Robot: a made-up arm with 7 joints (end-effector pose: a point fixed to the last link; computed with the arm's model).
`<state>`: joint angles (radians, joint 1 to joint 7).
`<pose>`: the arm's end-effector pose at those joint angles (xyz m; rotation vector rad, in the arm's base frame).
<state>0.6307 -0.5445 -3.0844 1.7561 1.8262 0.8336 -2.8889</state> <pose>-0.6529 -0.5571 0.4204 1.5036 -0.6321 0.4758</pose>
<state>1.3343 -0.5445 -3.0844 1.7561 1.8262 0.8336 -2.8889</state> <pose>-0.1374 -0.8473 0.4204 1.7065 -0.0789 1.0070</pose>
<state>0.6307 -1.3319 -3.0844 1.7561 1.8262 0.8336 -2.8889</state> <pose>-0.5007 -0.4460 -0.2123 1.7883 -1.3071 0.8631</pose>
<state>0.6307 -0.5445 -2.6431 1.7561 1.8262 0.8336 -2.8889</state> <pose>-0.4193 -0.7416 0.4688 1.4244 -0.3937 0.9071</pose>
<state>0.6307 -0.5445 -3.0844 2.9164 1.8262 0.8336 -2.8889</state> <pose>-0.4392 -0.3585 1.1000 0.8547 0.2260 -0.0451</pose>
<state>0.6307 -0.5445 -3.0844 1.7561 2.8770 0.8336 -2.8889</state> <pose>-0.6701 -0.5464 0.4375 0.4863 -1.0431 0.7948</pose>
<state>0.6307 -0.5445 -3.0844 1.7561 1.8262 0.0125 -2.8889</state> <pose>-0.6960 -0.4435 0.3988 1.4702 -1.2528 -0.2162</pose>
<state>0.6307 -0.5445 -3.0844 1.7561 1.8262 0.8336 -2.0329</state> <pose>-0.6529 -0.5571 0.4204 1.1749 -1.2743 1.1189</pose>
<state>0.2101 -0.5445 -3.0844 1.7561 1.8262 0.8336 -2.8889</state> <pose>-0.8235 -0.2420 0.4204 1.3231 -0.9214 0.1517</pose>
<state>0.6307 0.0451 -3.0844 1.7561 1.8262 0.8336 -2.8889</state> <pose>-0.4961 -0.4426 0.8812 1.2221 -0.1631 0.1990</pose>
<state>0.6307 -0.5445 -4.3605 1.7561 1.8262 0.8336 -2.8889</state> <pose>-0.7738 0.2242 0.6403 1.4231 -1.1860 -0.8574</pose>
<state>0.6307 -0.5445 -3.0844 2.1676 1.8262 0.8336 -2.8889</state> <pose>-0.6516 -0.5456 0.6958 1.2925 -0.3150 0.2859</pose>
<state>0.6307 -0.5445 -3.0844 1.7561 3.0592 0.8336 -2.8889</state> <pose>-0.6734 -0.5428 0.4381 0.2990 -1.0936 0.8343</pose>
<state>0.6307 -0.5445 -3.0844 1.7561 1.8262 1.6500 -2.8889</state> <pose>-0.5495 -0.5994 0.4712 1.3523 0.0415 1.0828</pose>
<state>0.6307 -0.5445 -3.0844 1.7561 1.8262 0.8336 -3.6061</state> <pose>-0.6529 -0.5571 0.4204 1.6096 -0.0634 -0.0779</pose>
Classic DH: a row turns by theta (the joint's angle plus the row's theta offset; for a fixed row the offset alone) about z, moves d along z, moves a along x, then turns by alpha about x. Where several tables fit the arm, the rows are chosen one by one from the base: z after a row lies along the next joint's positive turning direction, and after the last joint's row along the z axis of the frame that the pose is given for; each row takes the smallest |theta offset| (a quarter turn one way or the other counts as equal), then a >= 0, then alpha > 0; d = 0 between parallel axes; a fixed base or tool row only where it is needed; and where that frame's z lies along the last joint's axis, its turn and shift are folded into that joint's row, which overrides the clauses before.
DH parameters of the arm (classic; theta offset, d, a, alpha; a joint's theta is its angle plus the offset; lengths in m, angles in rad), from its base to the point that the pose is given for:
joint 1: 0 0.331 0 -1.5708
joint 2: 0 0 0 1.5708
joint 3: 0 0.277 0.059 1.5708
joint 4: 0 0 0.116 1.5708
joint 5: 0 0.511 0 1.5708
joint 6: 0 0 0.095 -1.5708
joint 7: 0 0.122 0 0

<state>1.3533 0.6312 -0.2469 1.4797 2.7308 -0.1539 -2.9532</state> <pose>0.3453 0.5966 0.1401 -2.1359 -1.8033 -1.0762</pose>
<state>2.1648 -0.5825 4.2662 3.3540 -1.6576 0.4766 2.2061</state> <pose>0.0936 -0.4258 1.1431 0.2700 1.2598 -2.2648</pose>
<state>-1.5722 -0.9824 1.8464 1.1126 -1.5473 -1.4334 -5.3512</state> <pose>0.4457 0.3062 0.2172 -1.6505 -2.0729 -0.4541</pose>
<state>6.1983 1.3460 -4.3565 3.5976 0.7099 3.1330 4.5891</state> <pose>0.5754 -0.2133 0.4723 0.6437 -1.6741 -1.3263</pose>
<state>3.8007 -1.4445 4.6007 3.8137 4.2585 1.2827 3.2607</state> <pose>0.8199 0.0466 0.3875 0.1427 2.6033 -0.5975</pose>
